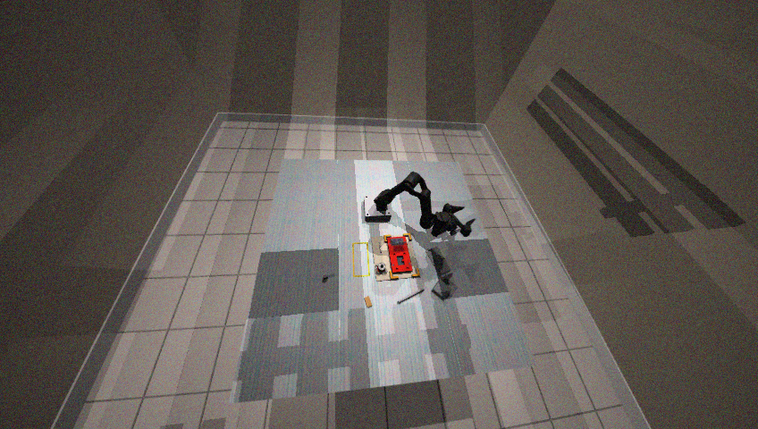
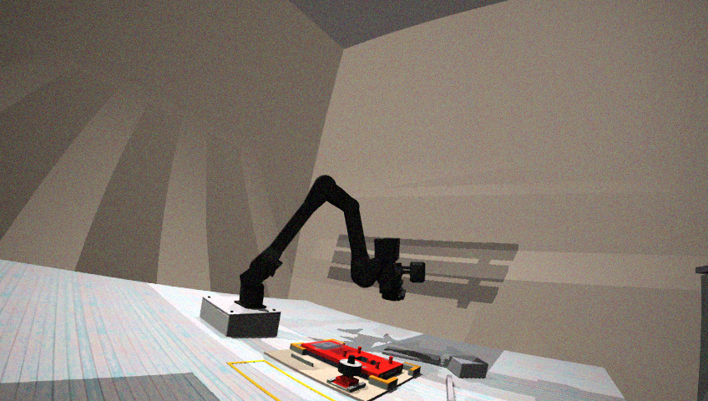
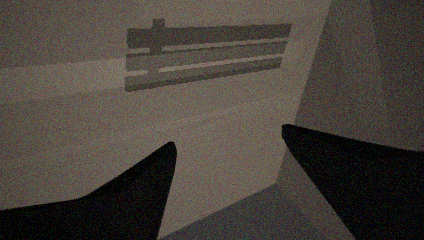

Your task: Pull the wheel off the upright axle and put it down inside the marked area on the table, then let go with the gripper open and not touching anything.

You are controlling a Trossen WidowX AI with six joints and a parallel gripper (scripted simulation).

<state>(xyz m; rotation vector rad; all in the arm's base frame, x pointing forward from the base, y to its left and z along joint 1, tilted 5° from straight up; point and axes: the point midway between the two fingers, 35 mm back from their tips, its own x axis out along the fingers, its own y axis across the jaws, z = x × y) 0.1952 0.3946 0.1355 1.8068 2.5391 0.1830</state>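
Now: gripper tip 180 mm short of the dark wheel, 460 mm to the left of it and 200 mm above it. Round my gripper tip: dark rod 320 mm ahead, 330 mm to the right, 230 mm below; orange piece 330 mm ahead, 540 mm to the right, 230 mm below.
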